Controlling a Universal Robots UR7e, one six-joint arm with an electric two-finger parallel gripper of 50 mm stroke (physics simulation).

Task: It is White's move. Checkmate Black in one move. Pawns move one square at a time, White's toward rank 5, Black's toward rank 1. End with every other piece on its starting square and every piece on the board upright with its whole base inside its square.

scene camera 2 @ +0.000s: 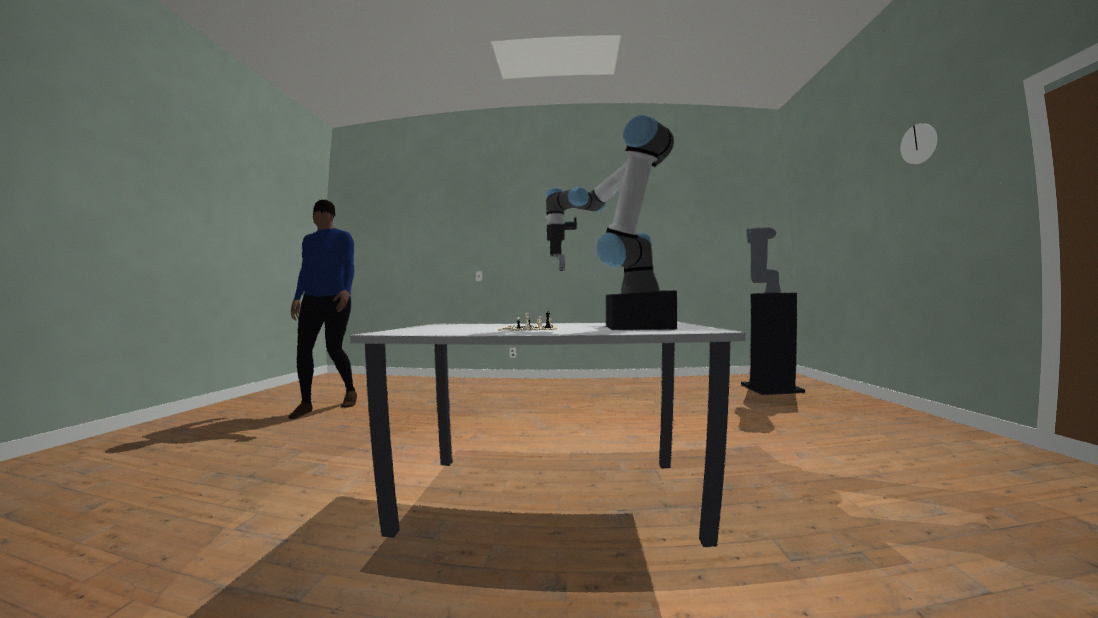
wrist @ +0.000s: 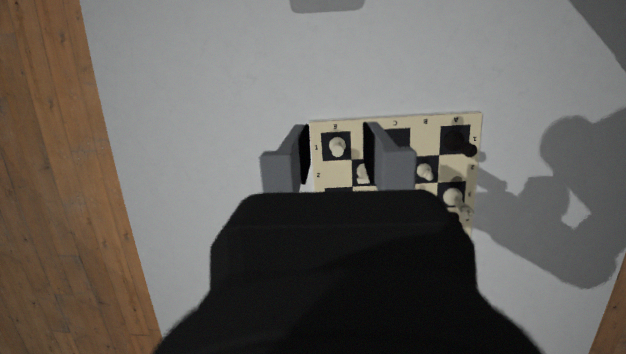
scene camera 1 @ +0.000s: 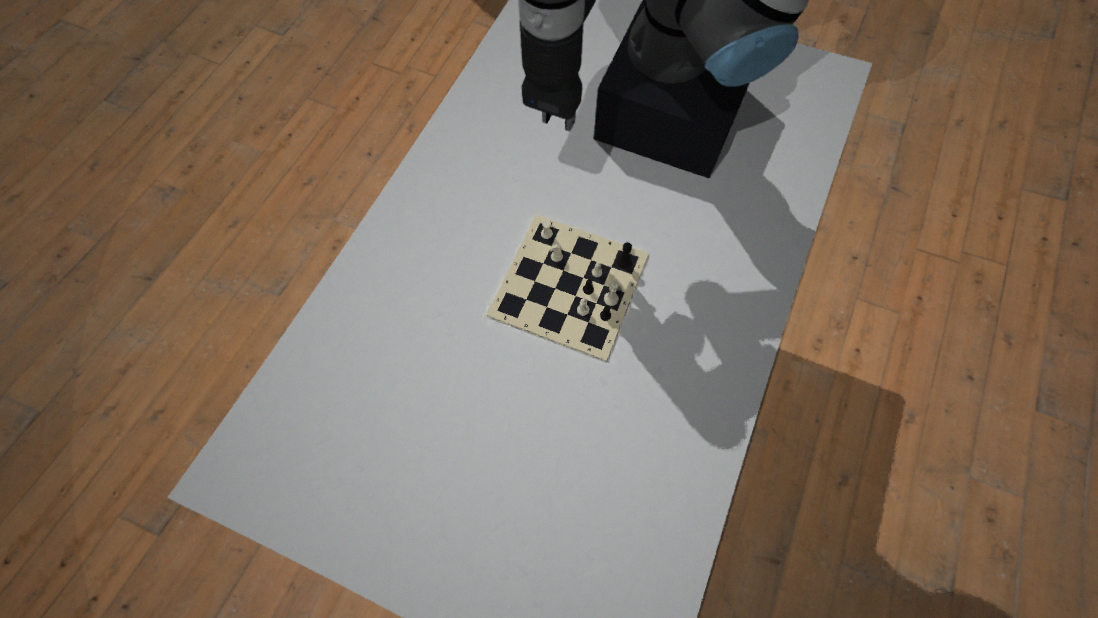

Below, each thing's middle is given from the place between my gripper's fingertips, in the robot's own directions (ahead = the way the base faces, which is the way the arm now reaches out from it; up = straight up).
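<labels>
There is the chessboard (scene camera 1: 538,295), and my hand is 130 mm short of it, 80 mm to the right of it and 230 mm above it.
</labels>
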